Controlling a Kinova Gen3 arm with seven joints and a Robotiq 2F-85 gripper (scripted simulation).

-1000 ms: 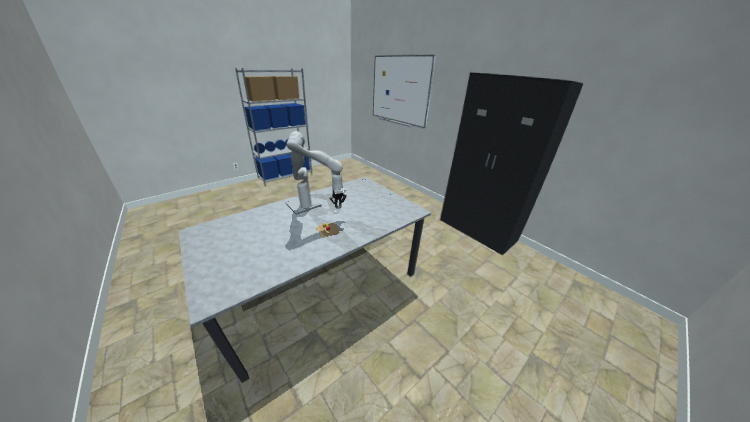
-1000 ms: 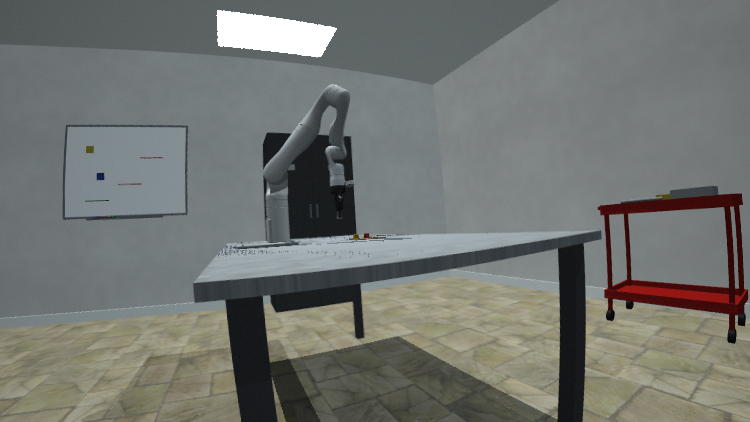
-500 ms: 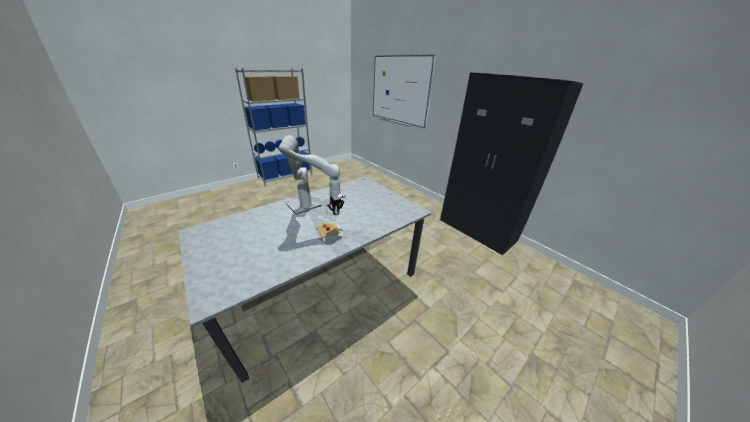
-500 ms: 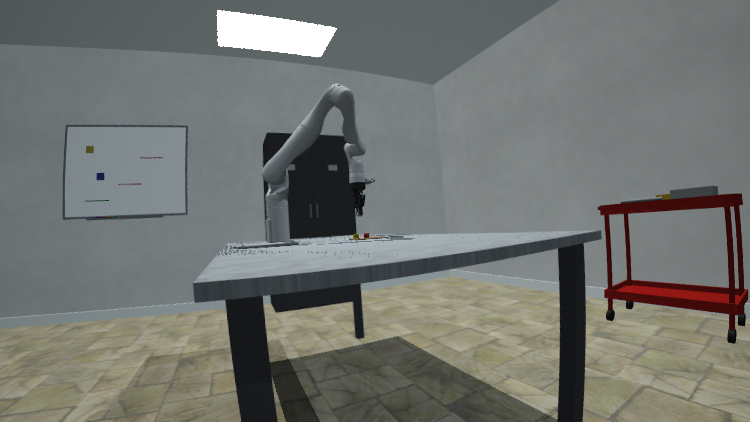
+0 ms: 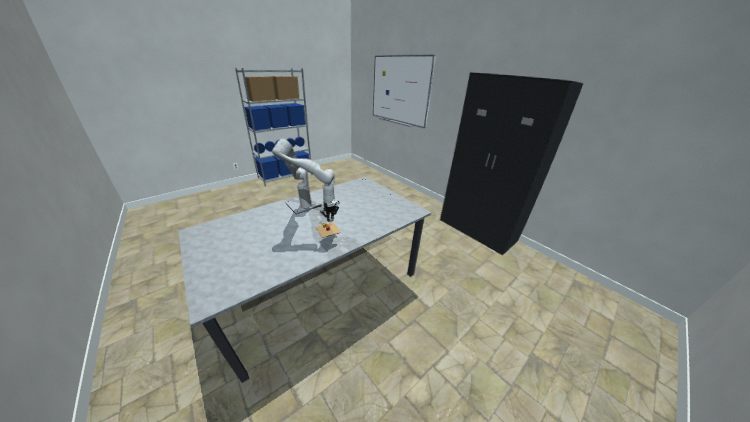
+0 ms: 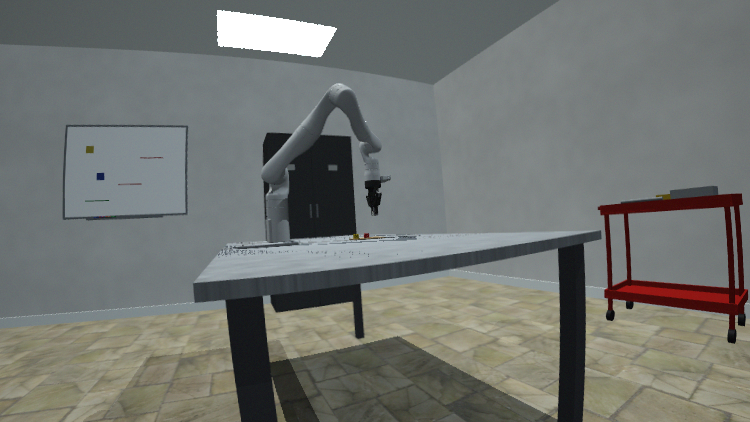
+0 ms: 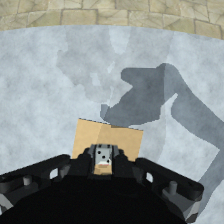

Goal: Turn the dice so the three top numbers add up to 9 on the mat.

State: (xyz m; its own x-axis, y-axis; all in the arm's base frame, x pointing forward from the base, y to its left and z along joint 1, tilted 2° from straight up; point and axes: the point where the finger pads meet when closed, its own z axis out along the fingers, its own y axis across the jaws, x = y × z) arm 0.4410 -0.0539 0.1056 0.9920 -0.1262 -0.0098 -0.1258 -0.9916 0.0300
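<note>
Now: hand 50 mm past the red die, 10 mm to the right of it and 110 mm above it. Round my hand: tan mat 50 mm behind, 10 mm to the left, 120 mm below; then yellow die 100 mm behind, 10 mm to the left, 110 mm below; then white die 10 mm below.
</note>
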